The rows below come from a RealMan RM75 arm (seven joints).
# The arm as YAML. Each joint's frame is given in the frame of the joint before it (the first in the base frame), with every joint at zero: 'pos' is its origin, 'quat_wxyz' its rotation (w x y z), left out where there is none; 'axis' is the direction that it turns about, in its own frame. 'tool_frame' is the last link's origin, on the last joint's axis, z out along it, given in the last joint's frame.
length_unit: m
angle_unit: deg
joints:
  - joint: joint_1
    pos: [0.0, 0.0, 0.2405]
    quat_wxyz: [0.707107, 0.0, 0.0, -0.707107]
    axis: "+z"
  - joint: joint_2
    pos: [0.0, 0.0, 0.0]
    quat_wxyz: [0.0, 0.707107, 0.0, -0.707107]
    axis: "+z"
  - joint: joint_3
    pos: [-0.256, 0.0, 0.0]
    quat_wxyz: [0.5, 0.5, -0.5, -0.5]
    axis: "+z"
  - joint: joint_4
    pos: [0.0, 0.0, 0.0]
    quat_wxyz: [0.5, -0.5, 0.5, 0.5]
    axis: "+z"
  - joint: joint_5
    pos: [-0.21, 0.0, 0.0]
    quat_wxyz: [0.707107, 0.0, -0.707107, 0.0]
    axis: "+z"
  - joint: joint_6
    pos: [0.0, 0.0, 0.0]
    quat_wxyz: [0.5, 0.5, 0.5, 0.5]
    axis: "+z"
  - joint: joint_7
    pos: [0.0, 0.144, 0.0]
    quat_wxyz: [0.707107, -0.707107, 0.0, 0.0]
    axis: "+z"
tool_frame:
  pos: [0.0, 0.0, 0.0]
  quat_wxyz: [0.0, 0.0, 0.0, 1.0]
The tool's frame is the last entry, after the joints.
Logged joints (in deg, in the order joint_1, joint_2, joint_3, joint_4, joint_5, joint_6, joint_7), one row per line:
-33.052, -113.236, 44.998, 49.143, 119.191, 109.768, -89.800
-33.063, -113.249, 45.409, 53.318, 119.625, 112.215, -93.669
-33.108, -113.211, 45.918, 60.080, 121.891, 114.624, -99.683
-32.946, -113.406, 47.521, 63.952, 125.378, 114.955, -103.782
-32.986, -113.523, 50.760, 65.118, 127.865, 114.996, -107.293
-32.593, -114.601, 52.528, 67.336, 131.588, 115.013, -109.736
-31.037, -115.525, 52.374, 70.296, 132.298, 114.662, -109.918
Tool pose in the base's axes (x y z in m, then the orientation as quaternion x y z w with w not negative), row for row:
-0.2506, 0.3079, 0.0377, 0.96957, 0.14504, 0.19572, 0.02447
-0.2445, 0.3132, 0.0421, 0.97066, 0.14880, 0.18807, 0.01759
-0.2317, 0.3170, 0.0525, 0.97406, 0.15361, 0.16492, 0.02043
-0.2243, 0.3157, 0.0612, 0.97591, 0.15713, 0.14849, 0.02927
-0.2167, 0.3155, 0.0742, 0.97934, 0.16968, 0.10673, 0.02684
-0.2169, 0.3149, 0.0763, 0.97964, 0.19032, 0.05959, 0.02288
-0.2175, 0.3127, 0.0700, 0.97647, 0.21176, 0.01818, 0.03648
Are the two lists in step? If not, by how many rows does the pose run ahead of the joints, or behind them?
The pose runs 2 rows behind the joints: the pose in row i belongs to the joints in row i - 2.
